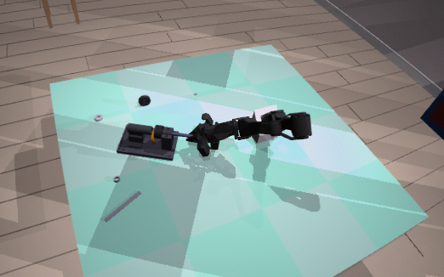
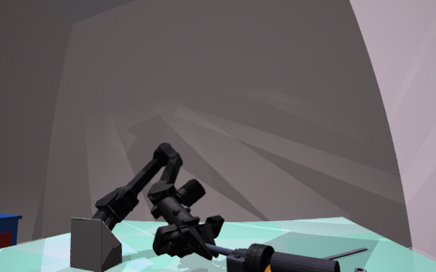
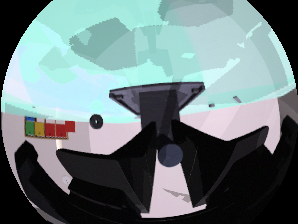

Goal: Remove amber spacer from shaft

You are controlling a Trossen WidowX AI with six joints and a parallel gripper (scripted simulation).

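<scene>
The shaft is 40 mm ahead of my gripper tip, 30 mm to the right of it and 20 mm above it. From my gripper tip the other things lie so: grey bar: 320 mm ahead, 140 mm to the left, 60 mm below; amber spacer: 110 mm ahead, 80 mm to the right, 10 mm below.
</scene>
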